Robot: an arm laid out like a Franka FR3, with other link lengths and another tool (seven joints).
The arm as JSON. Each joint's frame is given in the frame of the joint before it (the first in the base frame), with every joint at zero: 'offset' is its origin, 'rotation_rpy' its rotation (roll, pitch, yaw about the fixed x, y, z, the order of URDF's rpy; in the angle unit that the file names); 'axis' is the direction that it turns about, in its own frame. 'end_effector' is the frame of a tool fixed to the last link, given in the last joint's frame.
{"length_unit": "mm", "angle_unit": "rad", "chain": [
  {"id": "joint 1", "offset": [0.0, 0.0, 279.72], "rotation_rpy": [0.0, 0.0, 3.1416], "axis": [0.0, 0.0, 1.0]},
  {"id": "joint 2", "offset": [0.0, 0.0, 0.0], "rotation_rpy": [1.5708, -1.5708, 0.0], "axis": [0.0, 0.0, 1.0]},
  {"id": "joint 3", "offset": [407.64, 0.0, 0.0], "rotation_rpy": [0.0, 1.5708, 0.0], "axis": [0.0, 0.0, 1.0]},
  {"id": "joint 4", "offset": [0.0, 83.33, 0.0], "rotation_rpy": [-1.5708, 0.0, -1.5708], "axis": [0.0, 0.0, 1.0]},
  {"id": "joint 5", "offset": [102.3, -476.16, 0.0], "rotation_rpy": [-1.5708, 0.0, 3.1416], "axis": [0.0, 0.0, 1.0]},
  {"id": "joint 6", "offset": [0.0, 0.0, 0.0], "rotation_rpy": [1.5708, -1.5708, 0.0], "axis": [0.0, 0.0, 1.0]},
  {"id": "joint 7", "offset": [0.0, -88.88, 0.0], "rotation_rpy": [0.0, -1.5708, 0.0], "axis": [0.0, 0.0, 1.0]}
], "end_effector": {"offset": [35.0, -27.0, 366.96], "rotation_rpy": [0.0, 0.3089, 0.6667]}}
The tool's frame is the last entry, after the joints.
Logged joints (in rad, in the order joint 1, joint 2, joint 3, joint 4, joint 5, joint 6, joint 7), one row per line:
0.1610, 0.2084, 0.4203, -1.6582, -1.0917, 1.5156, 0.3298
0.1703, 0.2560, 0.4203, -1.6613, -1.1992, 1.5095, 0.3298
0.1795, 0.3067, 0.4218, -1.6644, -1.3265, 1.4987, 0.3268
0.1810, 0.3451, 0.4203, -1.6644, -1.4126, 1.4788, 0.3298
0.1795, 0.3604, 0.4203, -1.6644, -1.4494, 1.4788, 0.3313
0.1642, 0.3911, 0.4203, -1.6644, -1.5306, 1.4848, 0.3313
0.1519, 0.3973, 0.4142, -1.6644, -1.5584, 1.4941, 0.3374
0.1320, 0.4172, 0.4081, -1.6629, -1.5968, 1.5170, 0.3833
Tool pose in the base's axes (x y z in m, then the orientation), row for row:
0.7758, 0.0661, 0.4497, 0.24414, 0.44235, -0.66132, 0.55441
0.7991, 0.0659, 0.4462, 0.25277, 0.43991, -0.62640, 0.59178
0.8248, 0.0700, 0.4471, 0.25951, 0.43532, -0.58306, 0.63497
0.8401, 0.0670, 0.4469, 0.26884, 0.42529, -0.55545, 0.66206
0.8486, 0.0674, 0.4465, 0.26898, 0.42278, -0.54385, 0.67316
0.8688, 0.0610, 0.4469, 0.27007, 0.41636, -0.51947, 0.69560
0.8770, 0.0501, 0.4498, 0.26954, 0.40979, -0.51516, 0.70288
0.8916, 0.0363, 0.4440, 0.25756, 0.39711, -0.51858, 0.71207
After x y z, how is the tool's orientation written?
As a quaternion, w x y z.
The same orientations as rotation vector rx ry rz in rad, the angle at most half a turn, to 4 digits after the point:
1.2080, -1.8060, 1.5141
1.1960, -1.7031, 1.6089
1.1795, -1.5797, 1.7204
1.1468, -1.4978, 1.7852
1.1399, -1.4664, 1.8150
1.1220, -1.3999, 1.8745
1.1046, -1.3886, 1.8946
1.0770, -1.4064, 1.9312

